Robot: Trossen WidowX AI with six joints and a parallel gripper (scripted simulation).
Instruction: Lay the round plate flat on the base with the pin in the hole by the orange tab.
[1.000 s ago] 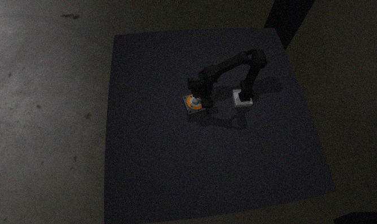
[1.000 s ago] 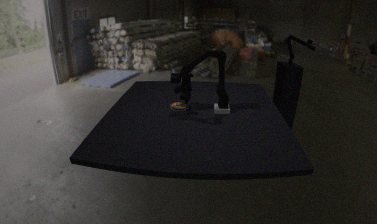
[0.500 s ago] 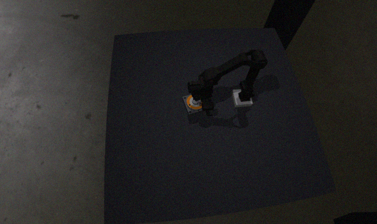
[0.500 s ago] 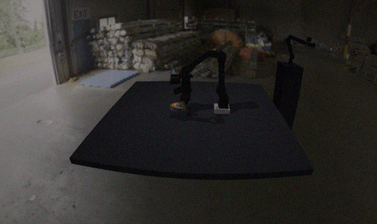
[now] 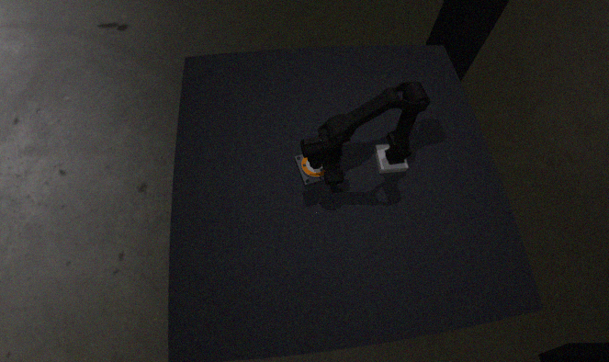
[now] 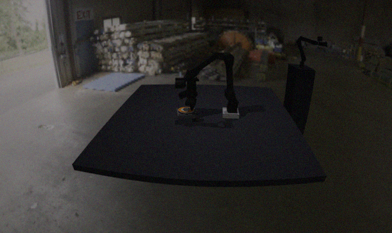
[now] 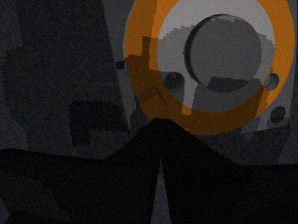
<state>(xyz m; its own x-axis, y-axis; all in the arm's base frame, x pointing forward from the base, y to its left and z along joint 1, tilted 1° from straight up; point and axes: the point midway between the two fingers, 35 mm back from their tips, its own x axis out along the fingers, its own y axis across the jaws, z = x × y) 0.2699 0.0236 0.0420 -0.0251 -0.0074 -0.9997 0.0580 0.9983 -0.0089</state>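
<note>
The grey base is 40 mm ahead of my gripper tip, 30 mm to the right of it and 20 mm below it.
</note>
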